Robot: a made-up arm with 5 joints.
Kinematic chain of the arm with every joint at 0, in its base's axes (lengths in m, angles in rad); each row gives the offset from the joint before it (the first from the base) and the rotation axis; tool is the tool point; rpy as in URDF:
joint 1: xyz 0.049 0 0.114 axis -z
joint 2: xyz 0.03 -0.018 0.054 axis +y
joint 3: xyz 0.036 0 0.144 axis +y
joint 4: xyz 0.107 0 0.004 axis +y
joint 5: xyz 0.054 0.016 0 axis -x
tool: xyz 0 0 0 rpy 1.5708 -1.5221 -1.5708
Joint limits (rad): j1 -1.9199..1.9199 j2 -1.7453..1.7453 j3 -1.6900..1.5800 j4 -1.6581..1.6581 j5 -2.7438..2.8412
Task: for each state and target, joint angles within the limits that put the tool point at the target. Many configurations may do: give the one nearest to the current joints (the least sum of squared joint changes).
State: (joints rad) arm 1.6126 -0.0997 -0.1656 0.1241 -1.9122
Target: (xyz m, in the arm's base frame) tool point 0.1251 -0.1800 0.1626
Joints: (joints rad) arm 1.1606 0.3083 0.5771 0.3731 -1.9122
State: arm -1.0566 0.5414 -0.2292 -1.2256 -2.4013
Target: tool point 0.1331 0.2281 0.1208
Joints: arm -1.2258 0.8599 0.4885 -1.1547 -2.4013
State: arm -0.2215 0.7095 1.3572 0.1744 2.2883
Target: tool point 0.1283 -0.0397 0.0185
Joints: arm 0.4416 1.4287 0.7617 -0.0280 2.2883
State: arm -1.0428 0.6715 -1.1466 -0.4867 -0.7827
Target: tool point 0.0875 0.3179 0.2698
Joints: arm -1.4565 0.9402 -1.0948 -0.3382 -0.7827
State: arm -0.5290 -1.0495 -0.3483 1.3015 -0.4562
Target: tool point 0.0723 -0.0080 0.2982
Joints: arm 0.2495 -1.1518 0.3798 1.5732 -0.4562
